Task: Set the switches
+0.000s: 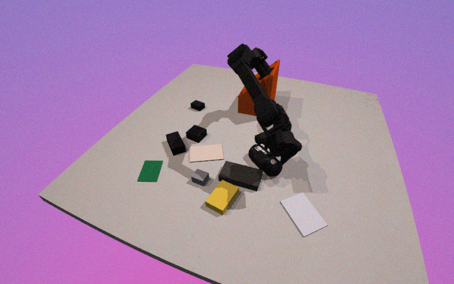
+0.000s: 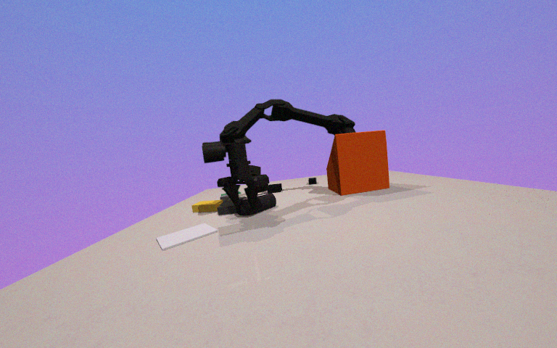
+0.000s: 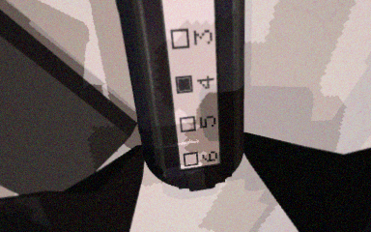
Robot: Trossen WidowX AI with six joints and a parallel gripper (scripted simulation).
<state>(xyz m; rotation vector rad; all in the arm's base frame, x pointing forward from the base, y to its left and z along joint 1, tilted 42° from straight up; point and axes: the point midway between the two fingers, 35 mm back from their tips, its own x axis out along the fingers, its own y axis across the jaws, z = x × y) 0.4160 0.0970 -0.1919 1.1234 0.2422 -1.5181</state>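
Now: the dark grey box 10 cm to the right of my gripper tip, 8 cm ahead of it and 1 cm below it. From my gripper tip the other things lie so: grey cube (22 cm to the right, 16 cm ahead, 1 cm below); beige card (28 cm to the right, 3 cm ahead, 2 cm below); yellow block (19 cm ahead, 11 cm to the right, 1 cm below).
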